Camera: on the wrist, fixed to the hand. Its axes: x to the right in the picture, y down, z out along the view.
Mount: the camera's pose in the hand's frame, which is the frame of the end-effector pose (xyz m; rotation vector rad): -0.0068 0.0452 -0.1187 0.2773 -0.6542 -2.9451
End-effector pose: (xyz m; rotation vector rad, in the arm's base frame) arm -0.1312 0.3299 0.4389 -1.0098 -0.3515 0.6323
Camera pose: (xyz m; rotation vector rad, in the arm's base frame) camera -0.0861 0.2629 0.3407 0.7065 -1.6044 -1.7061
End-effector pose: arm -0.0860 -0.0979 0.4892 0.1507 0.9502 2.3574
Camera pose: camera -0.1388 -0.1986 0.4323 -0.2554 0.1884 -0.5700
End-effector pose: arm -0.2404 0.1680 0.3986 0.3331 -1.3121 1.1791
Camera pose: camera -0.2087 0.2754 0.3382 1.8505 0.0540 -1.4072
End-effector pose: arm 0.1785 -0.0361 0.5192 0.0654 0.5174 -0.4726
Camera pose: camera 0.1390 0.0281 0.4167 0.6084 0.5208 2.7874
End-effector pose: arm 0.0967 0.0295 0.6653 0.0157 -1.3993 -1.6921
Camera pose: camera 0.1910 -0.0553 0.6550 -0.9670 0.4055 0.9350
